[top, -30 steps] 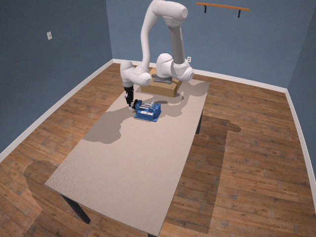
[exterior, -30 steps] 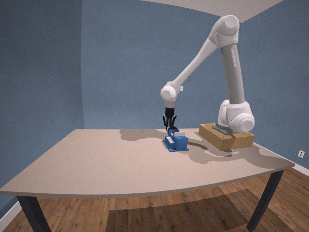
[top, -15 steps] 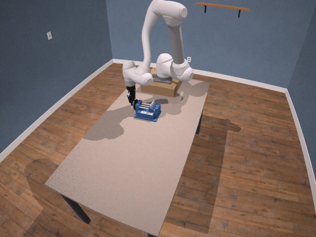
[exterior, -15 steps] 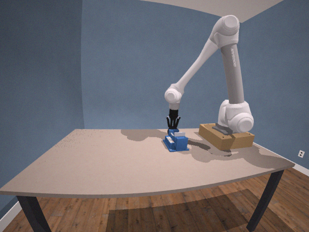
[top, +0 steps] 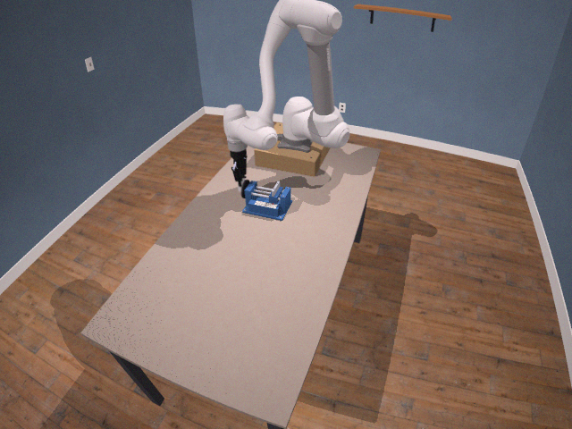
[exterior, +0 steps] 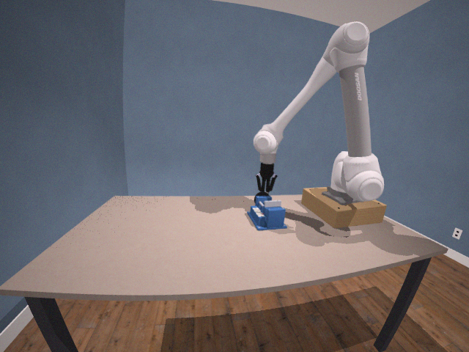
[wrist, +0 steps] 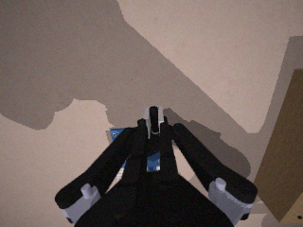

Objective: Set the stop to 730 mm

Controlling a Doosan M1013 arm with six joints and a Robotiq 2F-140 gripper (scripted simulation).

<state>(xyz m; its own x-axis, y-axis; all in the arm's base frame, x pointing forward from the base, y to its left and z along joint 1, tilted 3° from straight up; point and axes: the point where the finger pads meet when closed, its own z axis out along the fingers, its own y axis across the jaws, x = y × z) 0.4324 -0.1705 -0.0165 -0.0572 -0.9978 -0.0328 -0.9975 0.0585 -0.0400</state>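
Now: hand 190 mm to the right of the grey stop block, 50 mm short of it and 20 mm below it. Round my hand: black handwheel 20 mm to the left, 10 mm below, 10 mm ahead.
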